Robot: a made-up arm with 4 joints. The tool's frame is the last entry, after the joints.
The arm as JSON. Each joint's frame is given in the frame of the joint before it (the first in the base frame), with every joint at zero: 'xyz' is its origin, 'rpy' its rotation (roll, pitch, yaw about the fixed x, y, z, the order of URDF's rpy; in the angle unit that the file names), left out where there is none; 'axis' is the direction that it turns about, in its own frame. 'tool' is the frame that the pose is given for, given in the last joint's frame.
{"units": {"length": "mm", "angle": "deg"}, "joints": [
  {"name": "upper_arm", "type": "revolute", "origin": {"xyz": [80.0, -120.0, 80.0]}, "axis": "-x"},
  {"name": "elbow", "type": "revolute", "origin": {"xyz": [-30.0, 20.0, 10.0]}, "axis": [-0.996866, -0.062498, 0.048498]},
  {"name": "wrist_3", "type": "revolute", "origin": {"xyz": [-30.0, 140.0, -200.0]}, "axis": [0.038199, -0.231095, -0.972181]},
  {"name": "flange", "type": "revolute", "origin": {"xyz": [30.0, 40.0, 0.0]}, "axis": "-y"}
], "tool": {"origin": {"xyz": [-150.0, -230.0, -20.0]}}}
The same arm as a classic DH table. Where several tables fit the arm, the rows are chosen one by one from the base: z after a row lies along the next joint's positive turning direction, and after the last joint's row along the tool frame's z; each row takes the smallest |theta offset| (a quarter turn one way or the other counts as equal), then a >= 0, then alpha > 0; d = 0 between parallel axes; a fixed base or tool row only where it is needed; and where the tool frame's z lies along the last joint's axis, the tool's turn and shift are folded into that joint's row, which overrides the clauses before.
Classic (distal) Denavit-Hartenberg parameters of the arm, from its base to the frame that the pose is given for. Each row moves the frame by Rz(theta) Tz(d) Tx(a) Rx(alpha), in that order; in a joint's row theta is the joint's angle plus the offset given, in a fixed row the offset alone. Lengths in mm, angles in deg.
base (fixed): a 120; alpha 90; d 80; theta_offset -90
upper_arm: a -20.2; alpha -4.54; d 71.9; theta_offset -52.19
elbow: a -184.6; alpha 94.06; d -99.3; theta_offset 65.79
wrist_3: a 30; alpha -76.64; d 163.8; theta_offset -85.34
flange: a -150; alpha -90; d 189.7; theta_offset -2.25
tool (fixed): a 0; alpha 0; d -20; theta_offset 0

